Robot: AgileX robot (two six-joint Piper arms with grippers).
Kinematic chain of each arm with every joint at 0, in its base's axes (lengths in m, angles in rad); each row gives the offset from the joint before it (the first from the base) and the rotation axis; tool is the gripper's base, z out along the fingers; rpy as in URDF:
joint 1: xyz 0 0 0.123 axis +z
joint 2: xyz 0 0 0 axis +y
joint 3: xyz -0.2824 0 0.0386 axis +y
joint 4: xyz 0.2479 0 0.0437 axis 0.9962 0 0.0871
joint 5: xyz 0 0 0 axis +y
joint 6: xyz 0.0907 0 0.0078 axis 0.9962 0 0.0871
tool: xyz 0 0 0 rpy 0 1.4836 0
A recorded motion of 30 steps. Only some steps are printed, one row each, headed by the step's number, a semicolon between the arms.
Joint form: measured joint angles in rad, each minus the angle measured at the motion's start. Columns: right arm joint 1, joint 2, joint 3, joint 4, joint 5, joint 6; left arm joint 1, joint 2, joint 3, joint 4, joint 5, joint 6.
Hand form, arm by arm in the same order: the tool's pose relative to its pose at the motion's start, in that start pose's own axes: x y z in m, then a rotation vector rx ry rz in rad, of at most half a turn. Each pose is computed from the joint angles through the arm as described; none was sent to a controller.
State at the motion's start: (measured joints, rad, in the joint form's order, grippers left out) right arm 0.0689 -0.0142 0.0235 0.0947 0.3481 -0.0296; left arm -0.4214 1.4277 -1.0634 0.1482 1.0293 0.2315
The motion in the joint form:
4: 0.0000 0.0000 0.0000 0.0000 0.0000 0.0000; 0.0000 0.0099 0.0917 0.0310 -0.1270 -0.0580
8: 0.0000 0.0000 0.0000 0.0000 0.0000 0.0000; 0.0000 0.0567 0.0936 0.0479 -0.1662 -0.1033
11: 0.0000 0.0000 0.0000 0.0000 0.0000 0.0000; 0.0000 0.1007 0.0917 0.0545 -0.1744 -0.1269
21: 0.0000 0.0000 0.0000 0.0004 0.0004 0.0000; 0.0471 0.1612 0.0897 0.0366 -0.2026 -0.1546
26: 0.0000 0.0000 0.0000 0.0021 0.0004 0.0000; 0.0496 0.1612 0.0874 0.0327 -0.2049 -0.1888
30: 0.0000 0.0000 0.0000 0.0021 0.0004 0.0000; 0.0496 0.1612 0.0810 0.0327 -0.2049 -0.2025
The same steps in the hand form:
4: 0.0000 0.0000 0.0000 0.0000 0.0000 0.0000; 0.0063 -0.0038 0.0228 -0.0211 -0.0230 -0.0268
8: 0.0000 0.0000 0.0000 0.0000 0.0000 0.0000; 0.0010 -0.0032 0.0368 -0.0266 -0.0135 -0.0545
11: 0.0000 0.0000 0.0000 0.0000 0.0000 0.0000; -0.0018 -0.0036 0.0495 -0.0213 0.0190 -0.0679
21: 0.0000 0.0000 0.0000 -0.0001 0.0004 0.0004; -0.0016 0.0066 0.0688 -0.0069 0.0537 -0.1449
26: 0.0000 0.0001 0.0000 -0.0007 0.0004 0.0020; -0.0022 0.0074 0.0685 -0.0065 0.0492 -0.1845
30: 0.0000 0.0001 0.0000 -0.0007 0.0004 0.0020; -0.0036 0.0081 0.0673 -0.0084 0.0430 -0.1990

